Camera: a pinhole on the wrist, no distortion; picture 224 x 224 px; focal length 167.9 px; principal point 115.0 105.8 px. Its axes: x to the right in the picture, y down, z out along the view. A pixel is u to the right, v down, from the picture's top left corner.
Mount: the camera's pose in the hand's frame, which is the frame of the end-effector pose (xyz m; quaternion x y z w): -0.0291 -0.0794 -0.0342 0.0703 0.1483 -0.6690 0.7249
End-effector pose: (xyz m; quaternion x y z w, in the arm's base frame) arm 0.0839 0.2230 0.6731 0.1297 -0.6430 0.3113 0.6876
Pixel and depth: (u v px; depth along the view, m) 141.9 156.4 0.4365
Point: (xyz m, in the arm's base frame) -0.0389 -0.1392 0.9326
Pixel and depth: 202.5 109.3 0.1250
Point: 0.1391 0.0463 0.7144
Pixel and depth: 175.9 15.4 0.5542
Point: -0.0014 -0.4647 0.6031
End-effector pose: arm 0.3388 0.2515 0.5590 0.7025 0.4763 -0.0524 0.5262
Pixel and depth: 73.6 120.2 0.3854
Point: 0.4416 -0.0034 0.3061
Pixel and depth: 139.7 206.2 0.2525
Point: 0.3705 0.2033 0.2707
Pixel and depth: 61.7 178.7 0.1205
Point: 0.3409 0.2041 0.4495
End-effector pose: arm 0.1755 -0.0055 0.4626 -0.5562 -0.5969 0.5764 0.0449
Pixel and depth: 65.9 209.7 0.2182
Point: -0.0406 -0.0084 0.3814
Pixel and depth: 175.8 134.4 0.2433
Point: -0.0988 -0.0114 0.5519
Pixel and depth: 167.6 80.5 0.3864
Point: -0.2138 -0.1306 0.6157
